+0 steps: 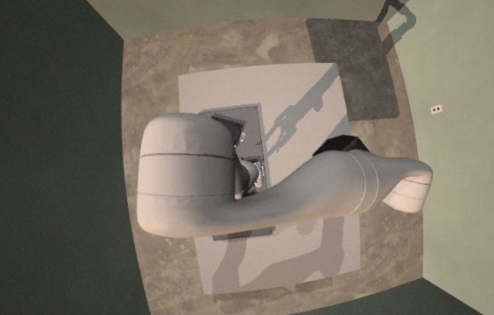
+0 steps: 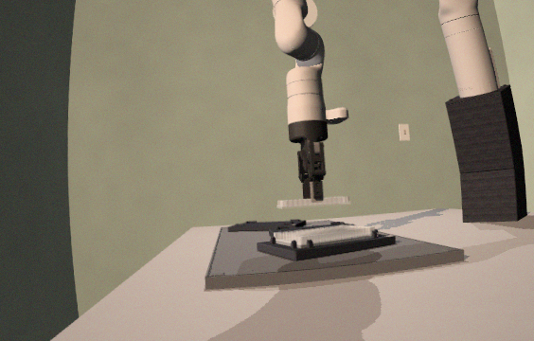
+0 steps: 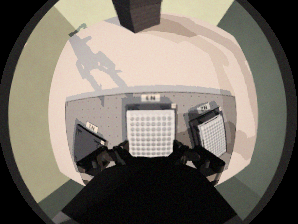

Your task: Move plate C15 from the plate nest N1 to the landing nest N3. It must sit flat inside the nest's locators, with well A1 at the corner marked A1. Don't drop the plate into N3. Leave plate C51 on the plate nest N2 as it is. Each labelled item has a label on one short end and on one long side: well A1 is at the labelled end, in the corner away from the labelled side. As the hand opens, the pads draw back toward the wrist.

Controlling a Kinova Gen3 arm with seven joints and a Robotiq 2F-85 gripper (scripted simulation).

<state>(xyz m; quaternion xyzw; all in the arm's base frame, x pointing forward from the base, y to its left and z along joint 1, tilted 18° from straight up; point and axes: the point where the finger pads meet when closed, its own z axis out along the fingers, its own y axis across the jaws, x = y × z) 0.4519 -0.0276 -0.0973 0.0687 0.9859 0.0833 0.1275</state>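
Right now my hand is 70 mm above the landing nest N3. Round my hand: nest label: 170 mm to the right, 70 mm below, 40 mm behind; then black nest N2: 180 mm to the left, 70 mm below, 40 mm ahead; then plate nest N1: 220 mm to the right, 70 mm below, 40 mm ahead.
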